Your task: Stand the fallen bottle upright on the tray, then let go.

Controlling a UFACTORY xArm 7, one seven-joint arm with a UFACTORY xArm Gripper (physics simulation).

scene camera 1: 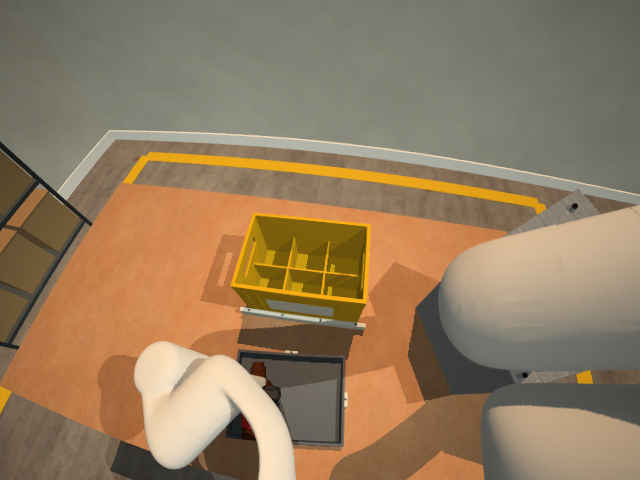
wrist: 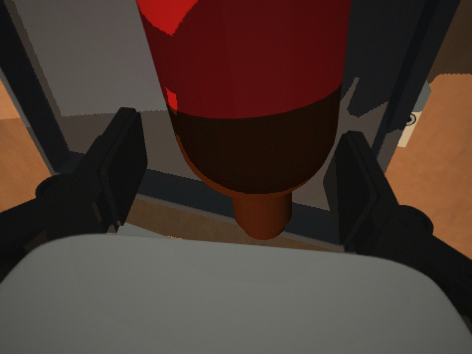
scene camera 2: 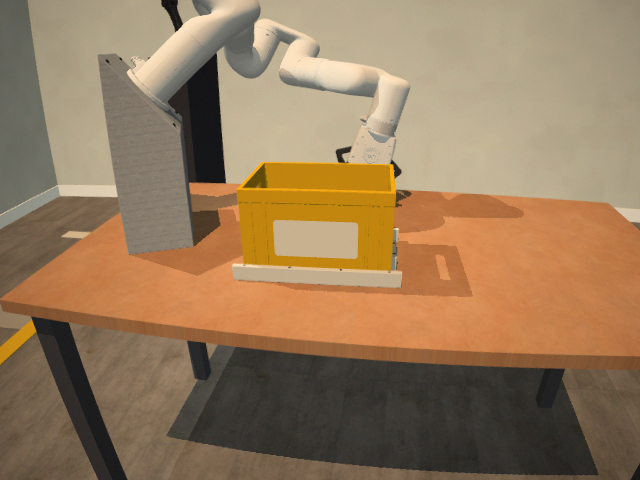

Note:
The pictures show: my gripper and a brown bottle.
My gripper is seen too in the wrist view.

